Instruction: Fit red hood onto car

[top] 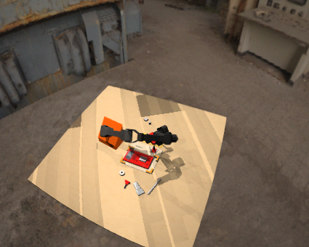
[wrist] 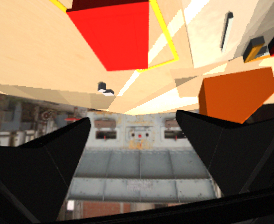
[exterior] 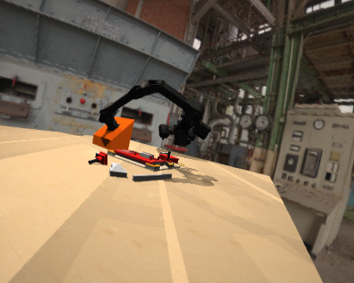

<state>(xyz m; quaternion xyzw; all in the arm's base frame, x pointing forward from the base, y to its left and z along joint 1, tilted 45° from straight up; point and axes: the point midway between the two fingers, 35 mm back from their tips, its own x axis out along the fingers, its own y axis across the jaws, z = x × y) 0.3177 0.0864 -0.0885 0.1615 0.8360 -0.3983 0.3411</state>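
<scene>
My gripper tip is 100 mm above the red hood and 20 mm to the right of it. Round my gripper tip: thin grey rod 350 mm to the right, 190 mm ahead, 100 mm below.
</scene>
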